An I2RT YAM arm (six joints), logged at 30 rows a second.
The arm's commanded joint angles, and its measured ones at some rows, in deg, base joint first. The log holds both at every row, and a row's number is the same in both.
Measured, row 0:
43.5 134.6 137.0 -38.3 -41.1 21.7
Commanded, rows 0 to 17:
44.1 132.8 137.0 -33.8 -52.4 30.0
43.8 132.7 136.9 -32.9 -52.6 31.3
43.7 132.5 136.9 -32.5 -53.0 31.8
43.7 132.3 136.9 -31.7 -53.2 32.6
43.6 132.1 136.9 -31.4 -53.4 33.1
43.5 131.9 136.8 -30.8 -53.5 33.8
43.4 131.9 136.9 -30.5 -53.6 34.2
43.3 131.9 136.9 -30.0 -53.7 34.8
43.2 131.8 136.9 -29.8 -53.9 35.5
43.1 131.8 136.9 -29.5 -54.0 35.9
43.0 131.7 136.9 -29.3 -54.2 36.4
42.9 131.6 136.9 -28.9 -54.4 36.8
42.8 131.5 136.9 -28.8 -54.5 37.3
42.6 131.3 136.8 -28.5 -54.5 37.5
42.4 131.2 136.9 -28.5 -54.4 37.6
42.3 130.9 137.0 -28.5 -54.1 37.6
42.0 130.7 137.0 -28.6 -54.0 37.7
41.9 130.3 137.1 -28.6 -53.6 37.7
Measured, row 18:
41.8 134.6 136.2 -31.9 -46.8 33.1
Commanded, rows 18 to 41:
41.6 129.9 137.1 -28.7 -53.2 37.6
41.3 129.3 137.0 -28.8 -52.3 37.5
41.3 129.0 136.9 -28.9 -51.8 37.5
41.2 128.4 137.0 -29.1 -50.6 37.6
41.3 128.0 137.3 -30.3 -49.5 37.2
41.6 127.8 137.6 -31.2 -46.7 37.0
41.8 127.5 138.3 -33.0 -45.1 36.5
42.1 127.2 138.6 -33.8 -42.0 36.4
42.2 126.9 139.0 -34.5 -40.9 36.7
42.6 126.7 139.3 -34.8 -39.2 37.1
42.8 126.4 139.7 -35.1 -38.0 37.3
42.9 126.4 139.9 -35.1 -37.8 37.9
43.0 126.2 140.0 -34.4 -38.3 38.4
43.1 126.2 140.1 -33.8 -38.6 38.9
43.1 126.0 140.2 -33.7 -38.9 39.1
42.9 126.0 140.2 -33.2 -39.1 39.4
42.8 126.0 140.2 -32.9 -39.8 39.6
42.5 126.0 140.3 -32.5 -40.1 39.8
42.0 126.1 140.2 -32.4 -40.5 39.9
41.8 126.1 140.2 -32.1 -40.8 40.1
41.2 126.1 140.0 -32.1 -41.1 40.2
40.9 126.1 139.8 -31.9 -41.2 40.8
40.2 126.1 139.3 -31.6 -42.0 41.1
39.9 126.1 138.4 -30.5 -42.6 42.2
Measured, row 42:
41.5 130.2 137.3 -35.2 -38.7 38.3
